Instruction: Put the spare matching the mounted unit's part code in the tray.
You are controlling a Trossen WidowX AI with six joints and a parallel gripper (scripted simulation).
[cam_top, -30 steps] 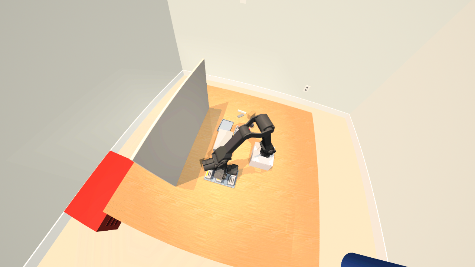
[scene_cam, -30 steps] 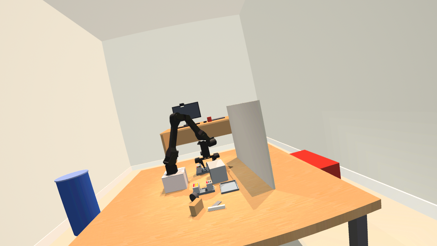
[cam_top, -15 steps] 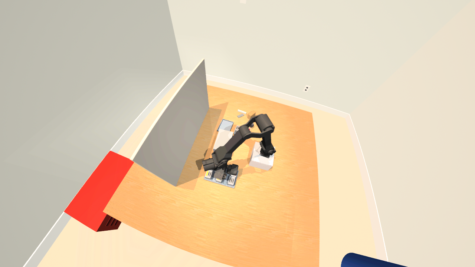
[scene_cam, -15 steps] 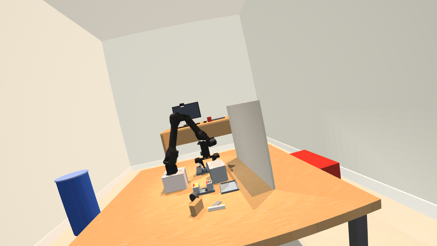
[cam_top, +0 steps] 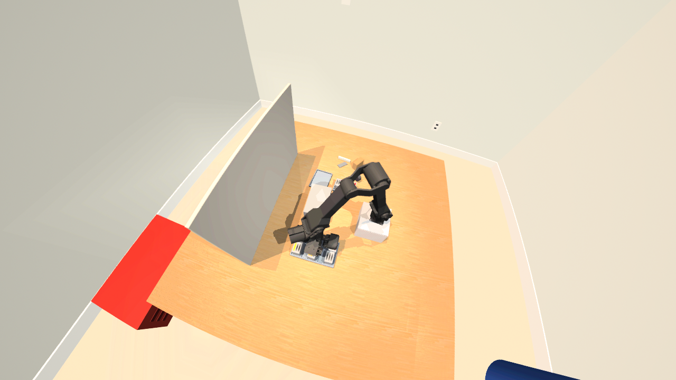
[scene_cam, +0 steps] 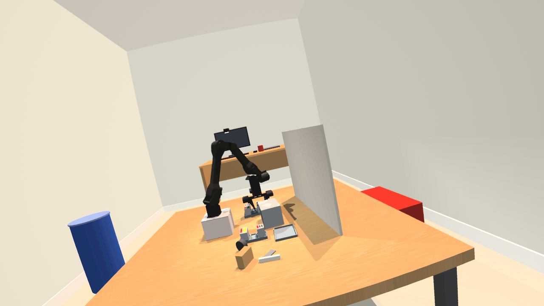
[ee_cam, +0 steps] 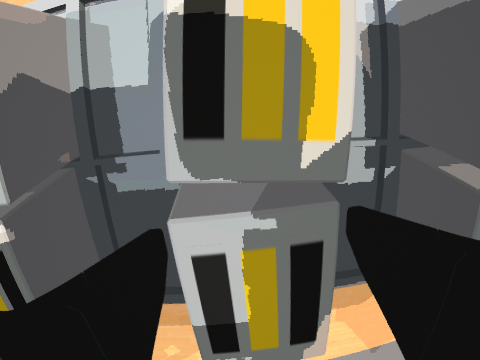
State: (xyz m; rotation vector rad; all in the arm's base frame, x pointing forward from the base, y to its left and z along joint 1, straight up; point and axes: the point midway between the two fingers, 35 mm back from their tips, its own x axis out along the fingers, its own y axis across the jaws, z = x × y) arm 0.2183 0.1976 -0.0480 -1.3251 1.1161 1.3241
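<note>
The shallow grey tray is 130 mm ahead of my gripper tip, 350 mm to the right of it and 10 mm below it. Round my gripper tip: mounted unit (70 mm ahead, 160 mm to the right, 30 mm above); then grey panel (300 mm ahead, 130 mm to the right, 210 mm above).
</note>
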